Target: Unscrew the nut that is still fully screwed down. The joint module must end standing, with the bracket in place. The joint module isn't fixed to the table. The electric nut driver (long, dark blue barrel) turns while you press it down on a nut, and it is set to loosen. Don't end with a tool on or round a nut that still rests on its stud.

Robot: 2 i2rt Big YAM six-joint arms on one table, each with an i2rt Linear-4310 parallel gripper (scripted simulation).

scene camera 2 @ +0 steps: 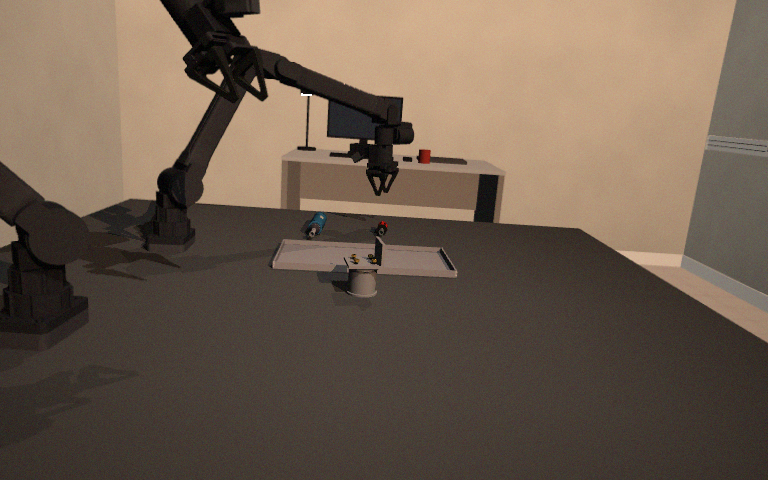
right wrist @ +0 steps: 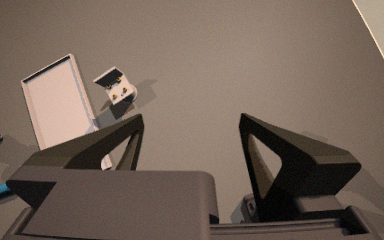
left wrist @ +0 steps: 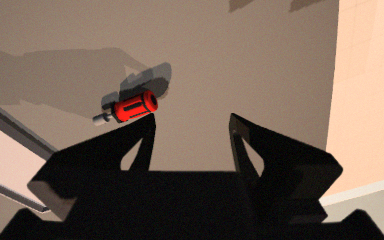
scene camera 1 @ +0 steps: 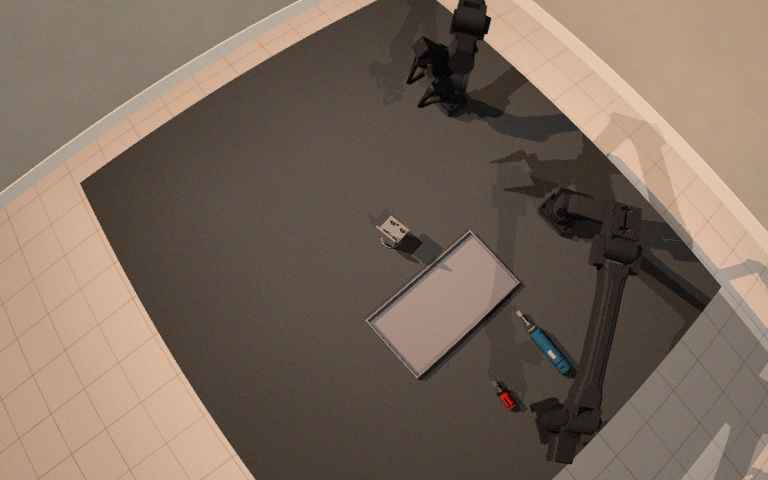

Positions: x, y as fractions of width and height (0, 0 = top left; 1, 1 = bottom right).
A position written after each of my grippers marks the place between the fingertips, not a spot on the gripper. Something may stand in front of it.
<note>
I see my left gripper (scene camera 1: 0.70, 0.88), my right gripper (scene camera 2: 0.33, 0.21), a dark blue nut driver (scene camera 1: 0.70, 0.70), a grey bracket (right wrist: 0.29, 0.32) and a shallow grey tray (scene camera 1: 0.57, 0.64).
The shallow grey tray also shows in scene camera 2 (scene camera 2: 0.43, 0.53) and in the right wrist view (right wrist: 0.15, 0.47). My left gripper also shows in the left wrist view (left wrist: 0.50, 0.50). My right gripper is seen too in the right wrist view (right wrist: 0.50, 0.50) and in scene camera 1 (scene camera 1: 0.54, 0.20). The left wrist view misses the dark blue nut driver: it is out of frame. The left wrist view misses the grey bracket: it is out of frame.
</note>
